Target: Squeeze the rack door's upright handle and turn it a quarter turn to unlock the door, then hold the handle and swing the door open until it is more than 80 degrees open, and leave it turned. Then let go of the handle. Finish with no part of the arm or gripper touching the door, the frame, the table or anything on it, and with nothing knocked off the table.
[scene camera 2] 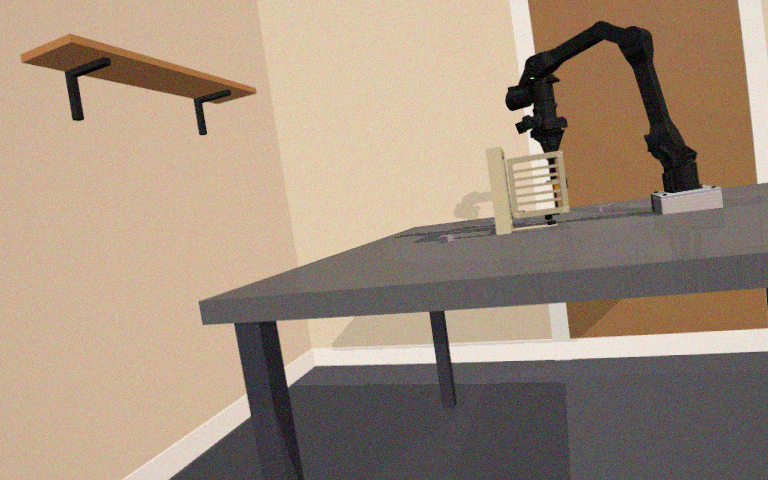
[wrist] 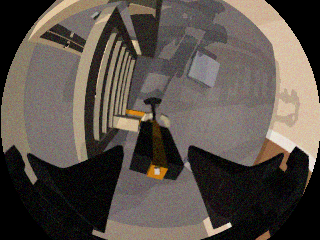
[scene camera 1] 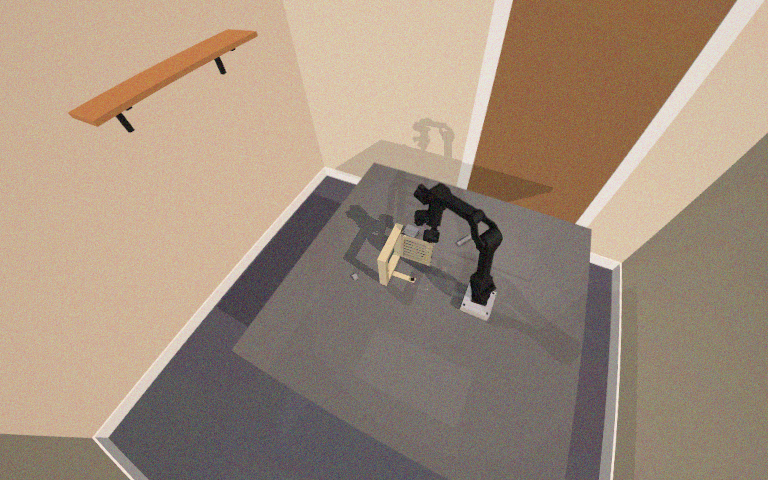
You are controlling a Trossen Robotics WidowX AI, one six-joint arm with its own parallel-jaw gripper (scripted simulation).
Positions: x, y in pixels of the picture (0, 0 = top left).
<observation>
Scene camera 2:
my gripper: 551, 159
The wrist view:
my gripper: 156, 151
grey box: 203, 70
</observation>
